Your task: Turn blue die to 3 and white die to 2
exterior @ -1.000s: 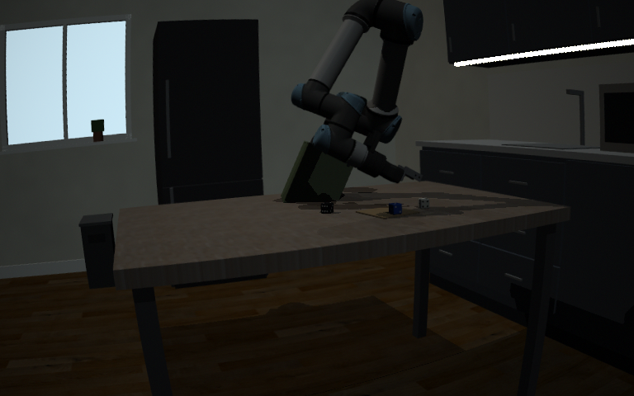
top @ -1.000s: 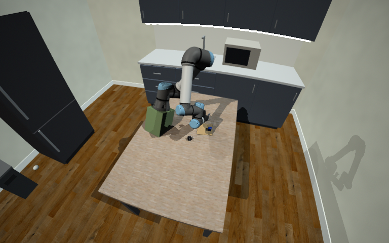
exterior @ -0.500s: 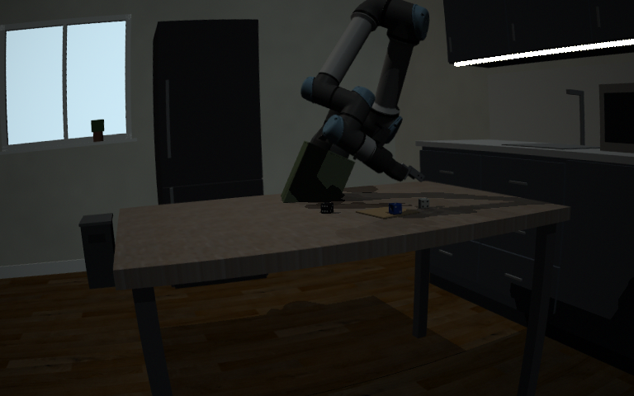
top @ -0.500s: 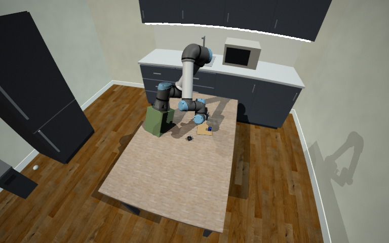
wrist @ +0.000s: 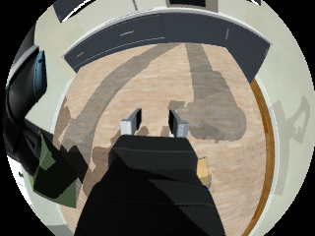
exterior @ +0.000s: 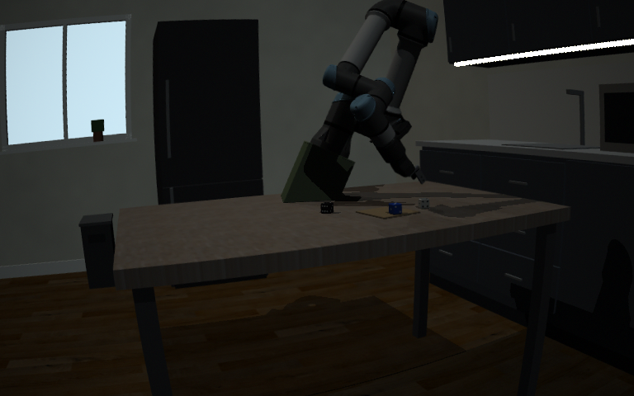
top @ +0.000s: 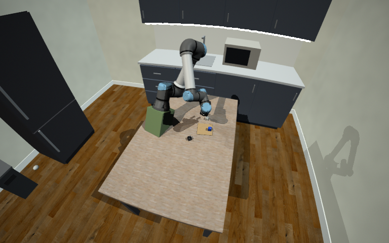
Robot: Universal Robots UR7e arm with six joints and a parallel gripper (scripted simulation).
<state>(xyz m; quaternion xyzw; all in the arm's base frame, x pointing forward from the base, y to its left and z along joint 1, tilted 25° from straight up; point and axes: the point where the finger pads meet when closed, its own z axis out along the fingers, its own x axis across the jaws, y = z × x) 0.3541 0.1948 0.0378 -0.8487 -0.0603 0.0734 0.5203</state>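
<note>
Now: the white die 80 mm below my hand, 30 mm ahead of it and 10 mm to the left of it. Also, from my hand: black die 290 mm to the right, 80 mm below, 30 mm behind; blue die 120 mm to the right, 100 mm ahead, 80 mm below; tan mat 130 mm to the right, 100 mm below, 50 mm ahead.
</note>
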